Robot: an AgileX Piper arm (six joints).
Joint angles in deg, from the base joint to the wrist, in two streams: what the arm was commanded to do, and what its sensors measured. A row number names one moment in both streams.
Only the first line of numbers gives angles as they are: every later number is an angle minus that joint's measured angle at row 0.
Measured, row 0:
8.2, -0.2, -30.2, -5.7, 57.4, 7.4
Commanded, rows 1 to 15:
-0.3, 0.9, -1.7, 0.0, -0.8, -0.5
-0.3, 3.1, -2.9, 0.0, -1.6, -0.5
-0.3, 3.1, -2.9, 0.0, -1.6, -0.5
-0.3, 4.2, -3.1, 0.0, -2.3, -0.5
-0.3, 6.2, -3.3, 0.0, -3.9, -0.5
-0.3, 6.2, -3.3, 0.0, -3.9, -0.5
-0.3, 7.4, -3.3, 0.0, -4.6, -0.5
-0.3, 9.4, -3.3, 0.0, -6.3, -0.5
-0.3, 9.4, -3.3, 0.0, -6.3, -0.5
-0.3, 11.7, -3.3, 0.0, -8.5, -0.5
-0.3, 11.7, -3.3, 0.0, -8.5, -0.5
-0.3, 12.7, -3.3, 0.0, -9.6, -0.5
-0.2, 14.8, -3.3, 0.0, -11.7, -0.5
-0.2, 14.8, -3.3, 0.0, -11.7, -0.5
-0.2, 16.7, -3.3, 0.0, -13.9, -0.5
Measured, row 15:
0.0, 14.5, -3.0, 0.0, -10.1, 0.0
